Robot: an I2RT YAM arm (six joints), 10 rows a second.
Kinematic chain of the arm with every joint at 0, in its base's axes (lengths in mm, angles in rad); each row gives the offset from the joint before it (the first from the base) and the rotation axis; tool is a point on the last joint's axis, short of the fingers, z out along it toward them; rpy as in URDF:
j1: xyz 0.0 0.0 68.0 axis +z
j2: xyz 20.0 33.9 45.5 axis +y
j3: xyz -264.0 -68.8 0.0 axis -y
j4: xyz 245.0 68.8 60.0 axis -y
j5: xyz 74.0 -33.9 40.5 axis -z
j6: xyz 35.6 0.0 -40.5 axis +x
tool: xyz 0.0 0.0 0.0 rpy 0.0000 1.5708 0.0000
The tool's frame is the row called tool.
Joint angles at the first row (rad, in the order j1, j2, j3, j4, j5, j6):
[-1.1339 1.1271 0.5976 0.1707 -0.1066 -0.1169]
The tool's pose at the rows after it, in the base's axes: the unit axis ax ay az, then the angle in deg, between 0 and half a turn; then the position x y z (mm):
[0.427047 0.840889 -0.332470 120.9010 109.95 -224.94 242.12]
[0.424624 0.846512 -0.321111 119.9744 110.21 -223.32 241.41]
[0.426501 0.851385 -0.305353 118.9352 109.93 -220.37 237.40]
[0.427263 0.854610 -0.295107 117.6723 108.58 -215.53 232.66]
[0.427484 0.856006 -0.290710 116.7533 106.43 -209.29 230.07]
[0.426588 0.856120 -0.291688 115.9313 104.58 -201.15 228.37]
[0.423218 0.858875 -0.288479 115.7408 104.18 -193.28 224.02]
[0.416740 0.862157 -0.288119 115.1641 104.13 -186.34 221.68]
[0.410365 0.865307 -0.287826 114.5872 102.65 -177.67 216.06]
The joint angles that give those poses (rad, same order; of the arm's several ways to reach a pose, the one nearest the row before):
[-1.1339 1.1240 0.5972 0.1703 -0.1253 -0.1070]
[-1.1340 1.1191 0.5915 0.1711 -0.1517 -0.0986]
[-1.1339 1.1122 0.5720 0.1814 -0.1799 -0.0803]
[-1.1339 1.0954 0.5403 0.2039 -0.2035 -0.0643]
[-1.1328 1.0660 0.5114 0.2127 -0.2157 -0.0540]
[-1.1248 1.0252 0.4801 0.2169 -0.2146 -0.0464]
[-1.1103 0.9928 0.4484 0.2165 -0.2104 -0.0437]
[-1.0958 0.9615 0.4229 0.2195 -0.2089 -0.0441]
[-1.0828 0.9219 0.3817 0.2298 -0.2085 -0.0448]

